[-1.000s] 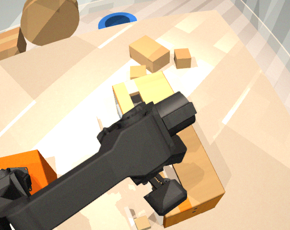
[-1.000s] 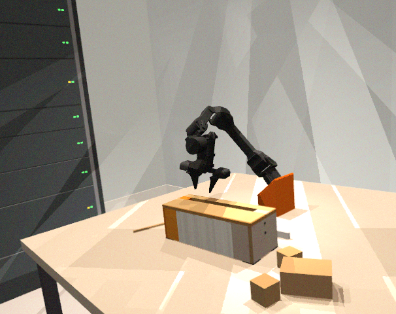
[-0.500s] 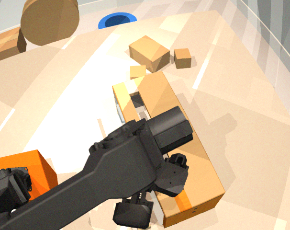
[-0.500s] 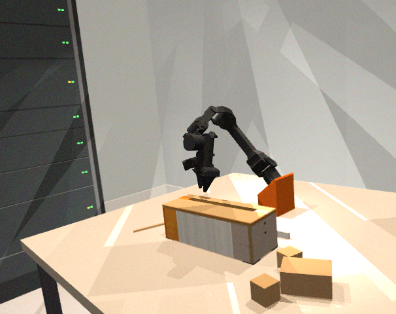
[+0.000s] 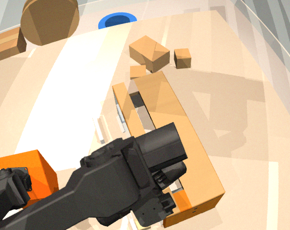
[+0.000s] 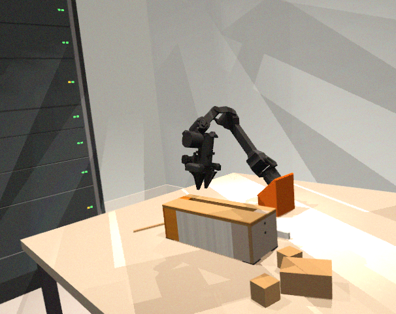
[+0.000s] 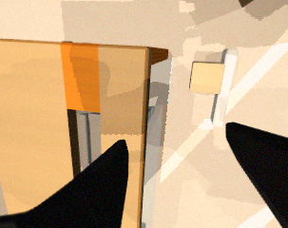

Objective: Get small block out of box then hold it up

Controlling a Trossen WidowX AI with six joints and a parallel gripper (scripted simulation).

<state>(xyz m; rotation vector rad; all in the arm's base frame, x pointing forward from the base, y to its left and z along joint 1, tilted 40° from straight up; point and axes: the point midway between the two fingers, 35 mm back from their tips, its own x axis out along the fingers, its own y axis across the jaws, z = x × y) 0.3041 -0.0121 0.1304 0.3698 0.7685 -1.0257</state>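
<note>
My gripper tip is now 2 cm past the tan block, 3 cm to the left of it and 13 cm above it. The rest, counted from my gripper tip: long wooden box (3 cm ahead, 15 cm to the left, 9 cm below); thin wooden stick (15 cm ahead, 15 cm to the right, 14 cm below).
</note>
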